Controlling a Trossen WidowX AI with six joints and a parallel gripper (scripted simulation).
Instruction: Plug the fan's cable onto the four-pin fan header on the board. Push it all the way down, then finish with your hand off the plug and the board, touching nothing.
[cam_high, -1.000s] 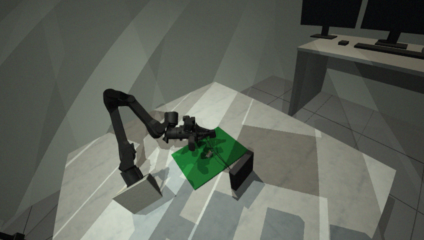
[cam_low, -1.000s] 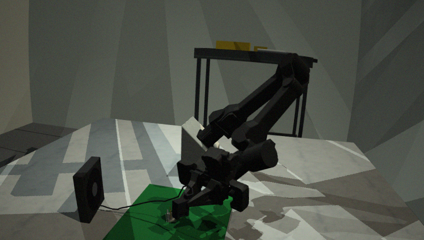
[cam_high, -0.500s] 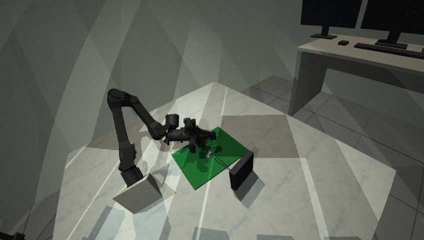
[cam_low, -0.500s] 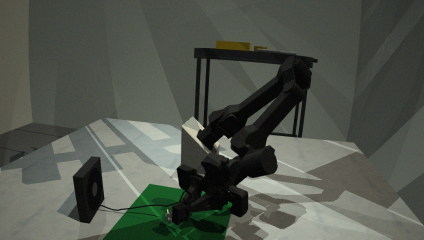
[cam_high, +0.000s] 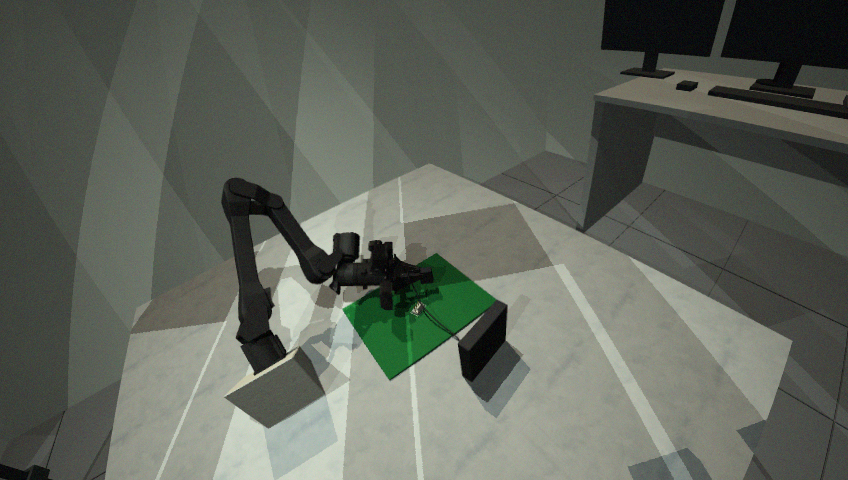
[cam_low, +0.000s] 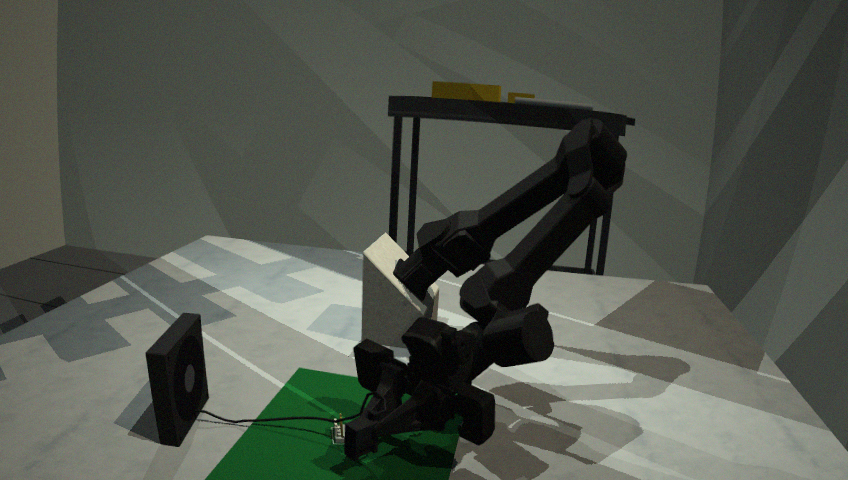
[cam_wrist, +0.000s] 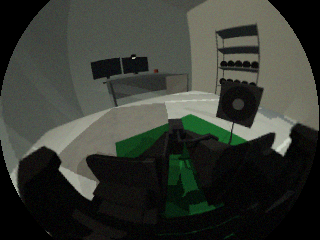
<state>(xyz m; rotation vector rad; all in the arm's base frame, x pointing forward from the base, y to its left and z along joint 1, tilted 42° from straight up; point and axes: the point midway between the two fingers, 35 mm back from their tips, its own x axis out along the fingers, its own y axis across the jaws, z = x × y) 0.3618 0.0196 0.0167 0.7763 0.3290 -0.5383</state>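
Right now the green board is 7 cm below my gripper tip, 5 cm behind it and 3 cm to the right of it. From my gripper tip the other things lie so: black fan 23 cm to the right, 4 cm behind; then black plug 1 cm below; then header 6 cm below, 6 cm behind, 4 cm to the right.
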